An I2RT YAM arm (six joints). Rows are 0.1 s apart.
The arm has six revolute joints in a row. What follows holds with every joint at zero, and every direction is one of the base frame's.
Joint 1 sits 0.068 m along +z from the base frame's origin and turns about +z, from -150 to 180 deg.
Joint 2 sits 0.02 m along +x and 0.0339 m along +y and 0.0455 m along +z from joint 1 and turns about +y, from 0 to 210 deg.
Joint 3 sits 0.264 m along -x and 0.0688 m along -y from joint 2 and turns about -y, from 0 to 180 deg.
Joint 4 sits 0.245 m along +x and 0.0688 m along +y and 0.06 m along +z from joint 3 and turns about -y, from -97 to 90 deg.
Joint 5 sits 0.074 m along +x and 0.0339 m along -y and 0.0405 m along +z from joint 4 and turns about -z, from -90 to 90 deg.
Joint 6 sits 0.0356 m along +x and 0.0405 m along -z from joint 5 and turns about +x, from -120 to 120 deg.
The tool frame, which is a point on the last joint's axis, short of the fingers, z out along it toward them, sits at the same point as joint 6; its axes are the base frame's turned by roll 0, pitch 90 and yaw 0 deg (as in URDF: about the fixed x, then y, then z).
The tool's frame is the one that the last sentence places.
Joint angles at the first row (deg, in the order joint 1, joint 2, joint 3, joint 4, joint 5, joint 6):
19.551, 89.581, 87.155, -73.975, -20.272, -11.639
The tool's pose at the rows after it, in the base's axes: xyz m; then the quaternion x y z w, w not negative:
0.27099 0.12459 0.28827 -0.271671 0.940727 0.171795 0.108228
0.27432 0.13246 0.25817 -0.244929 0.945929 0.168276 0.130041
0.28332 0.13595 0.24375 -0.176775 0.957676 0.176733 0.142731
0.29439 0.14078 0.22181 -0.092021 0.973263 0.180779 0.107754
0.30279 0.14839 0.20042 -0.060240 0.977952 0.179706 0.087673
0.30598 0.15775 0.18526 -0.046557 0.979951 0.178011 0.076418
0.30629 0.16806 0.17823 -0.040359 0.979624 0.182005 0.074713
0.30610 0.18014 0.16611 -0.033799 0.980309 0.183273 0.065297
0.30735 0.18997 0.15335 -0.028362 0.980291 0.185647 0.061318
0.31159 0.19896 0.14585 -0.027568 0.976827 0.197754 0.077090
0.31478 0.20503 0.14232 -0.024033 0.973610 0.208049 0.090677
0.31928 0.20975 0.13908 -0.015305 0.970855 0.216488 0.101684
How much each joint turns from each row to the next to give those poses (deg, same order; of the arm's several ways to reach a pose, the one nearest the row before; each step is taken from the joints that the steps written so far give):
3.016, -0.001, -7.956, 9.507, 2.185, 4.415
1.311, 0.088, -7.103, 10.535, 1.640, 4.765
0.001, 1.334, -2.339, 6.515, 0.765, 8.393
0.000, 4.284, -0.153, 1.989, 0.109, 9.749
0.612, 3.999, -0.242, 2.645, 0.065, 4.130
1.224, 2.732, -0.218, 2.184, 0.263, 2.689
1.507, 1.399, -0.022, 1.947, 0.043, 2.294
1.749, 2.273, 0.000, 1.923, 0.000, 2.470
1.268, 2.317, -0.108, 2.577, 0.001, 1.924
0.874, 1.596, -0.088, 4.286, -0.001, 1.311
0.547, 0.896, -0.021, 3.147, 0.066, 1.246
0.262, 1.070, 0.348, 2.579, 0.153, 1.509

